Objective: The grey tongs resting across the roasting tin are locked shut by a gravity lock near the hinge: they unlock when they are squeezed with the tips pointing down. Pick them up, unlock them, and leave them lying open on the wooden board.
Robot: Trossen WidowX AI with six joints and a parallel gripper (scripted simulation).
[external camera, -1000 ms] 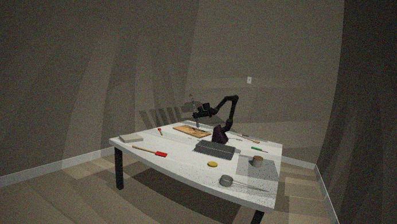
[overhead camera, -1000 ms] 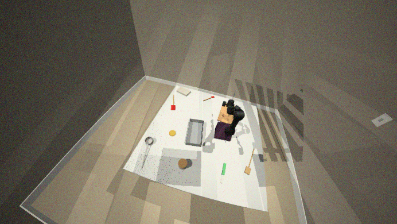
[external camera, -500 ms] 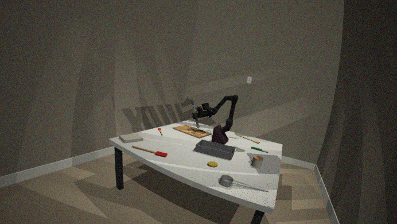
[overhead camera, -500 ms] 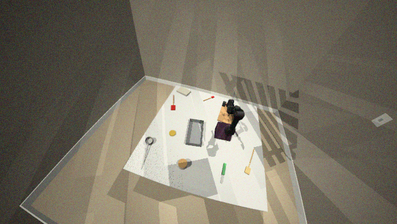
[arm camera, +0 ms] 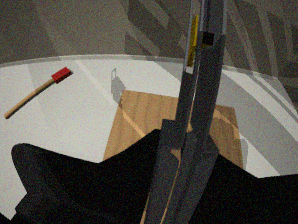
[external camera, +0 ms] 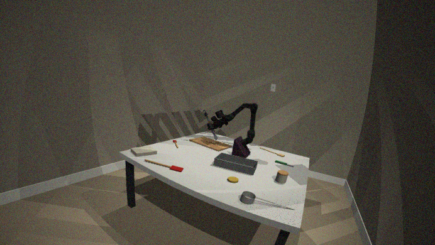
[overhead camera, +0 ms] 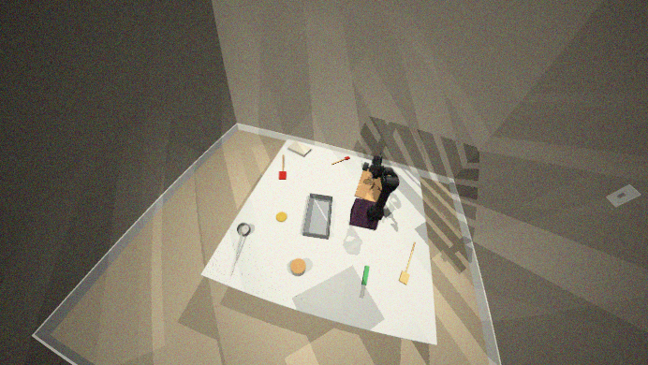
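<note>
Now: the wooden board 40 mm behind my gripper tip, 30 mm to the left of it and 150 mm below it. Also, from my gripper tip: grey block 640 mm ahead, 260 mm to the right, 140 mm below; then red-tipped stick 230 mm ahead, 220 mm to the right, 150 mm below; then roasting tin 380 mm ahead, 410 mm to the left, 130 mm below.
</note>
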